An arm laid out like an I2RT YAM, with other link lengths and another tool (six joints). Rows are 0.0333 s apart.
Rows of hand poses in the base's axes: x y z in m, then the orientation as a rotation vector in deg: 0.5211, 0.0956, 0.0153, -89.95, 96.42, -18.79; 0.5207, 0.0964, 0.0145, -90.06, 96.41, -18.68; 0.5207, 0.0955, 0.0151, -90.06, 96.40, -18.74; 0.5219, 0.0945, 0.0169, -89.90, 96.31, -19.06; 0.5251, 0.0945, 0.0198, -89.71, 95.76, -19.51; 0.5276, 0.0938, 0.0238, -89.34, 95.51, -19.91; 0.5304, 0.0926, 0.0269, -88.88, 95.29, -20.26; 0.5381, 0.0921, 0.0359, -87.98, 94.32, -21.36; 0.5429, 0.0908, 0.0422, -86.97, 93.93, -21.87; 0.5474, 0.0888, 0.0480, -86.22, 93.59, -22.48; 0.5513, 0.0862, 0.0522, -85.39, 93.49, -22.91; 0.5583, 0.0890, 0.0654, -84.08, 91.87, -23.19
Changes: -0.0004, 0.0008, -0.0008, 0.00, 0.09, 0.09; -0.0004, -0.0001, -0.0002, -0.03, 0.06, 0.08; 0.0008, -0.0011, 0.0016, -0.10, -0.21, -0.05; 0.0040, -0.0011, 0.0045, -0.12, -0.85, 0.02; 0.0065, -0.0018, 0.0085, -0.07, -1.35, -0.14; 0.0093, -0.0030, 0.0116, 0.06, -1.84, -0.34; 0.0170, -0.0035, 0.0206, 0.18, -3.35, -0.58; 0.0218, -0.0048, 0.0269, 0.59, -4.27, -1.01; 0.0263, -0.0068, 0.0327, 0.76, -5.08, -1.37; 0.0302, -0.0094, 0.0369, 1.03, -5.69, -1.85; 0.0372, -0.0066, 0.0501, 2.03, -7.49, -1.66
